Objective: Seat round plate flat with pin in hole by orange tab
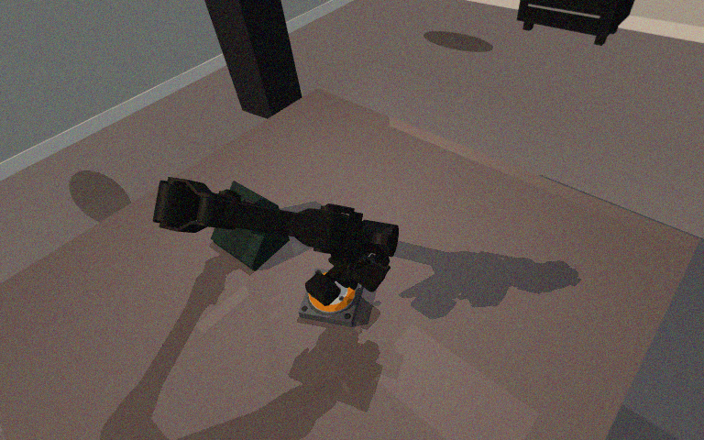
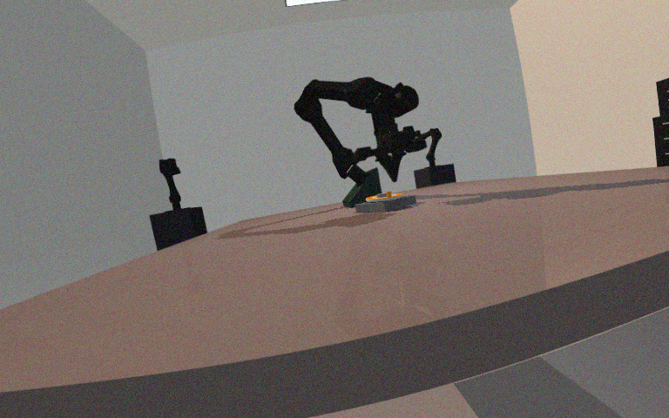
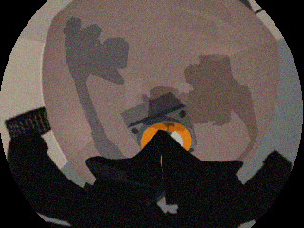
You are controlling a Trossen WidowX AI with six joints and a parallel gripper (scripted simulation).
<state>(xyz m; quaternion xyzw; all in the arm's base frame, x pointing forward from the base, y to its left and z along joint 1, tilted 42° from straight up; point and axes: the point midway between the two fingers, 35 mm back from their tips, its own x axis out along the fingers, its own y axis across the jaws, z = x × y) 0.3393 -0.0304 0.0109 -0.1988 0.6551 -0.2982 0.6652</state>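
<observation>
The base is 6 cm behind my gripper tip, 5 cm below it and 1 cm to the right of it.
</observation>
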